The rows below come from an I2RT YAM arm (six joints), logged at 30 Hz.
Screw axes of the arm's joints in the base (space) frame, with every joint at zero. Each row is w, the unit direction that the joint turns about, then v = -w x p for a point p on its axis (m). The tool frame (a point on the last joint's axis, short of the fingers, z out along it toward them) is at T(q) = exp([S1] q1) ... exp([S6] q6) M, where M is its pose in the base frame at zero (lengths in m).
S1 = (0, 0, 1, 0, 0, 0)
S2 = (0, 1, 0, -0.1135, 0, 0.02)
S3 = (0, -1, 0, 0.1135, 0, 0.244)
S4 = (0, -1, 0, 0.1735, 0, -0.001)
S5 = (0, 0, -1, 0, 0.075, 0)
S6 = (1, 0, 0, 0, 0.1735, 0)
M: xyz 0.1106 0 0.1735 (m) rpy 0 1.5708 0 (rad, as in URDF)
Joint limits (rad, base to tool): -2.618..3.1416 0..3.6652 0..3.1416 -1.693..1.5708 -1.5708..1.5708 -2.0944..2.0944
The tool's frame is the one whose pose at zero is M.
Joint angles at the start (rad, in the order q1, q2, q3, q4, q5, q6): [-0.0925, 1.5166, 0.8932, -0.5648, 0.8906, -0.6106]
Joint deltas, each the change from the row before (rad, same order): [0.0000, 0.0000, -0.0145, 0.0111, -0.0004, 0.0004]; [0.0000, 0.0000, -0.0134, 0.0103, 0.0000, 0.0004]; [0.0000, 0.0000, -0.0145, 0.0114, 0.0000, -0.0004]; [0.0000, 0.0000, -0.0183, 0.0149, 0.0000, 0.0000]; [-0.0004, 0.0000, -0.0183, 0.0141, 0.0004, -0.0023]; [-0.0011, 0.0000, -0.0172, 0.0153, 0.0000, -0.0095]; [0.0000, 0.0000, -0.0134, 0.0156, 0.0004, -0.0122]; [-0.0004, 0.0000, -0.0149, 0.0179, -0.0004, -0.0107]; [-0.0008, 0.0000, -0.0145, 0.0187, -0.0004, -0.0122]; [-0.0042, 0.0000, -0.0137, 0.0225, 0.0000, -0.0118]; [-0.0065, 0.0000, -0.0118, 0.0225, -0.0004, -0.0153]
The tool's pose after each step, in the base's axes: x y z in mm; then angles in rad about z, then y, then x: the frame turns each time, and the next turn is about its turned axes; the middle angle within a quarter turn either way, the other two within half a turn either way. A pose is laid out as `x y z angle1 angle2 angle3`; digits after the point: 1 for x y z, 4 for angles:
270.2 -52.9 189.9 -2.8628 -0.1106 -2.1996
268.6 -52.7 186.6 -2.8629 -0.1131 -2.2007
266.9 -52.5 183.2 -2.8626 -0.1164 -2.2018
264.6 -52.3 178.9 -2.8624 -0.1195 -2.2031
262.2 -52.2 174.6 -2.8615 -0.1254 -2.2044
260.0 -52.3 170.7 -2.8568 -0.1348 -2.2059
258.6 -52.2 167.8 -2.8498 -0.1428 -2.2057
257.1 -52.1 164.6 -2.8437 -0.1485 -2.2058
255.6 -52.2 161.5 -2.8373 -0.1543 -2.2056
254.5 -53.2 158.8 -2.8349 -0.1557 -2.2032
253.5 -54.8 156.7 -2.8328 -0.1581 -2.2007

